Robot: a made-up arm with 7 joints. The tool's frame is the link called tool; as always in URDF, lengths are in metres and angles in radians. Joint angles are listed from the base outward.
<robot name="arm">
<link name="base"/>
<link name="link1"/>
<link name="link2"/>
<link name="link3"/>
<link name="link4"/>
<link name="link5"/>
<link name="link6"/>
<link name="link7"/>
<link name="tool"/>
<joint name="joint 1" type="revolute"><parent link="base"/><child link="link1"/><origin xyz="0 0 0.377" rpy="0 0 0"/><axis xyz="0 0 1"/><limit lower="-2.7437" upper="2.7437"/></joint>
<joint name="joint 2" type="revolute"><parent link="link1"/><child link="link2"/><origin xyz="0 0 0" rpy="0 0 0"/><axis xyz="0 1 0"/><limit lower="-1.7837" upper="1.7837"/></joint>
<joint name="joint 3" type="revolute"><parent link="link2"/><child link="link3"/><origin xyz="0 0 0.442" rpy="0 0 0"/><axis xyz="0 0 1"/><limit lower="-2.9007" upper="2.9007"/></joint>
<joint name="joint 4" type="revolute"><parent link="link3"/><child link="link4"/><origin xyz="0.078 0 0" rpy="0 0 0"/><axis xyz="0 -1 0"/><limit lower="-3.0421" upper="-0.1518"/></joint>
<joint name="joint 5" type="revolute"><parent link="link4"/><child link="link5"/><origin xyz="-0.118 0 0.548" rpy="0 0 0"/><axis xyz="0 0 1"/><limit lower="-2.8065" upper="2.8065"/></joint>
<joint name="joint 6" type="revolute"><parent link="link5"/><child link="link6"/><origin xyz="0 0 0" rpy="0 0 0"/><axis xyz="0 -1 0"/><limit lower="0.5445" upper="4.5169"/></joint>
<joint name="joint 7" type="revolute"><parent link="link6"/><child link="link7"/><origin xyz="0.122 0 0" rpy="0 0 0"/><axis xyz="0 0 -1"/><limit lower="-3.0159" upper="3.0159"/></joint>
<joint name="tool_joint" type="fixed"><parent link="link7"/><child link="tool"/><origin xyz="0 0 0" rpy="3.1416 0 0"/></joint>
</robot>
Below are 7 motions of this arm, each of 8 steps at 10 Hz.
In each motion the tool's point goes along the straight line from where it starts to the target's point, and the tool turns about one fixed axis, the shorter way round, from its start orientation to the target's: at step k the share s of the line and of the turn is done. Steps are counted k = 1, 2, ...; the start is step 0. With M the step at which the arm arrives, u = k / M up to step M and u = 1 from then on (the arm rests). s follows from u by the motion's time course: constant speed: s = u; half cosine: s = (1 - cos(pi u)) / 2; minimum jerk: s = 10 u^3 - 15 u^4 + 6 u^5.
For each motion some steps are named. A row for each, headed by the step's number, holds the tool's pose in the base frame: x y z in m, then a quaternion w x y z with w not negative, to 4 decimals.
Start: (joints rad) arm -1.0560 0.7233 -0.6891 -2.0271 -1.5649 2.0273 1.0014
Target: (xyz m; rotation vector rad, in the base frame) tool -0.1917 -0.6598 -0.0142 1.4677 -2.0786 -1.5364
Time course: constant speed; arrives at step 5
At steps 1, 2, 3, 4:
1: -0.0867 -0.7232 0.1413 0.4452 0.5561 -0.4876 -0.5048
2: -0.1130 -0.7074 0.1024 0.3601 0.5492 -0.5498 -0.5161
3: -0.1392 -0.6915 0.0635 0.2710 0.5361 -0.6058 -0.5216
4: -0.1655 -0.6757 0.0247 0.1787 0.5170 -0.6550 -0.5213

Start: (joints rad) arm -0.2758 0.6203 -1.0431 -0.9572 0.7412 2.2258 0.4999
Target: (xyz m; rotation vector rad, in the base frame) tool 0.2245 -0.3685 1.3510 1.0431 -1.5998 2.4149
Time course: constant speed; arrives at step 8
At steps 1, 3, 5, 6, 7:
1: 0.5298 -0.6083 1.0709 0.0311 0.5870 -0.6460 0.4869
3: 0.4426 -0.5398 1.1510 0.0317 0.5244 -0.6202 0.5825
5: 0.3554 -0.4713 1.2310 0.0319 0.4547 -0.5858 0.6701
6: 0.3117 -0.4370 1.2710 0.0318 0.4174 -0.5656 0.7106
7: 0.2681 -0.4028 1.3110 0.0317 0.3787 -0.5434 0.7486

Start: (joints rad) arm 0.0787 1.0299 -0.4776 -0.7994 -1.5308 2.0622 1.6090
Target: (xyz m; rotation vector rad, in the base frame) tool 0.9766 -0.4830 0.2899 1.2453 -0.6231 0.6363
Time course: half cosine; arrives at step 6
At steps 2, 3, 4, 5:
2: 1.0541 -0.1789 0.4537 0.6030 0.5601 -0.2874 0.4900
3: 1.0283 -0.2803 0.3991 0.6464 0.5647 -0.2874 0.4251
4: 1.0024 -0.3816 0.3445 0.6858 0.5659 -0.2856 0.3577
5: 0.9835 -0.4558 0.3045 0.7120 0.5645 -0.2831 0.3068

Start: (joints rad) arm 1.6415 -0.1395 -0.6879 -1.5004 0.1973 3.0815 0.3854
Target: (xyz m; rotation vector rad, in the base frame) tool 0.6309 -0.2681 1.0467 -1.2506 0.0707 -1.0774
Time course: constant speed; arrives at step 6
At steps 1, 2, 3, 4, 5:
1: 0.4242 0.2752 1.1344 0.5685 -0.6418 -0.0747 -0.5093
2: 0.4656 0.1666 1.1168 0.5919 -0.6262 -0.0535 -0.5046
3: 0.5069 0.0579 1.0993 0.6146 -0.6100 -0.0323 -0.4992
4: 0.5482 -0.0508 1.0818 0.6364 -0.5929 -0.0111 -0.4933
5: 0.5896 -0.1594 1.0642 0.6575 -0.5751 0.0102 -0.4867

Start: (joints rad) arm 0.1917 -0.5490 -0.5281 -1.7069 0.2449 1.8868 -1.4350
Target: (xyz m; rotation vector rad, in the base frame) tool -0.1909 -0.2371 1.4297 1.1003 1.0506 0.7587
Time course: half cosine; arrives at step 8
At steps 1, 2, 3, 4, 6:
1: 0.3380 -0.3235 1.1575 0.1052 0.7798 0.4721 0.3975
2: 0.2784 -0.3138 1.1882 0.1744 0.7610 0.4813 0.3985
3: 0.1892 -0.2992 1.2341 0.2762 0.7256 0.4902 0.3961
4: 0.0840 -0.2820 1.2882 0.3920 0.6729 0.4935 0.3873
6: -0.1104 -0.2503 1.3883 0.5878 0.5475 0.4784 0.3547

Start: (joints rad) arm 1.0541 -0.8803 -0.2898 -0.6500 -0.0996 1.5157 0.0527
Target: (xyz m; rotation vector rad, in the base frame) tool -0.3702 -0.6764 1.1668 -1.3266 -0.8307 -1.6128
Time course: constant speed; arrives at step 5
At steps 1, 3, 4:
1: -0.2176 -0.5717 1.2994 0.3842 -0.6249 -0.1824 -0.6547
3: -0.2939 -0.6240 1.2331 0.4100 -0.5810 -0.2590 -0.6536
4: -0.3321 -0.6502 1.1999 0.4216 -0.5572 -0.2964 -0.6510

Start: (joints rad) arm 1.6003 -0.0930 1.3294 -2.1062 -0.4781 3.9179 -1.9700
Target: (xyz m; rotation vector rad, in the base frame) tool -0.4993 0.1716 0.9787 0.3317 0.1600 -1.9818
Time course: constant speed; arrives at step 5
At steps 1, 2, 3, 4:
1: -0.5558 0.0717 0.8026 0.3569 0.5412 -0.1239 -0.7513
2: -0.5417 0.0967 0.8466 0.4110 0.4493 -0.0771 -0.7894
3: -0.5276 0.1216 0.8906 0.4590 0.3507 -0.0292 -0.8158
4: -0.5134 0.1466 0.9347 0.5001 0.2468 0.0191 -0.8298

